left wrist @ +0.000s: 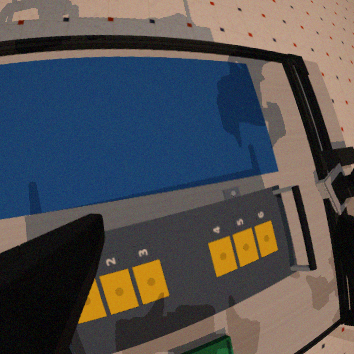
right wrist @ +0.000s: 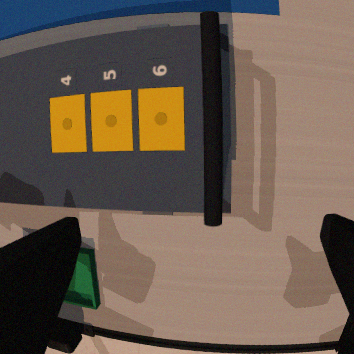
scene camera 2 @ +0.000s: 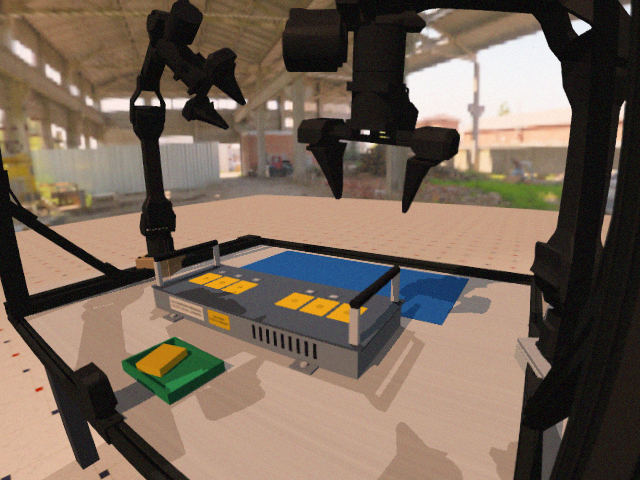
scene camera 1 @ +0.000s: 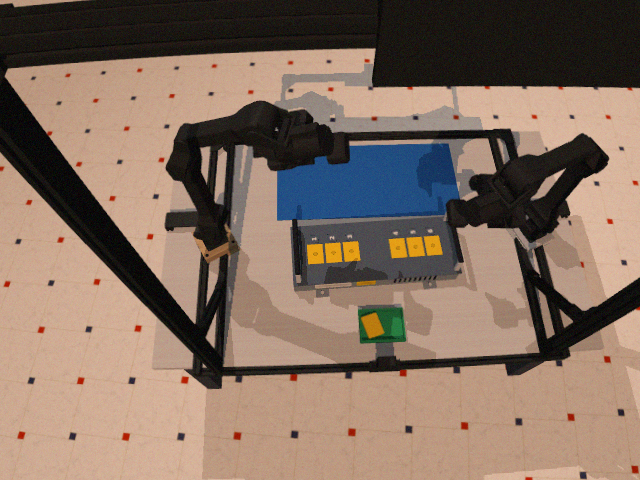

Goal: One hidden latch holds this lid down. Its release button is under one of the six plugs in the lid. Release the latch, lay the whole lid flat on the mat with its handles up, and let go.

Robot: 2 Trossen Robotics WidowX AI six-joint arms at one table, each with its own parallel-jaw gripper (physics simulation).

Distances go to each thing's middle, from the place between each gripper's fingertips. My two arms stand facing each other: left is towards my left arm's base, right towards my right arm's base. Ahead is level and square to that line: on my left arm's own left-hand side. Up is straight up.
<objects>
Right now my right hand is 210 mm to the right of the green tray [scene camera 2: 198,367], 210 mm above it and 180 mm past it. From my right hand the other things lie so: blue mat [scene camera 1: 398,180] (290 mm ahead, 220 mm below, 210 mm to the left).
I see my left gripper 190 mm short of the blue mat, 140 mm to the left of it and 380 mm above it. From my left hand the other things lie so: green tray 280 mm behind, 140 mm to the right, 370 mm below.
</objects>
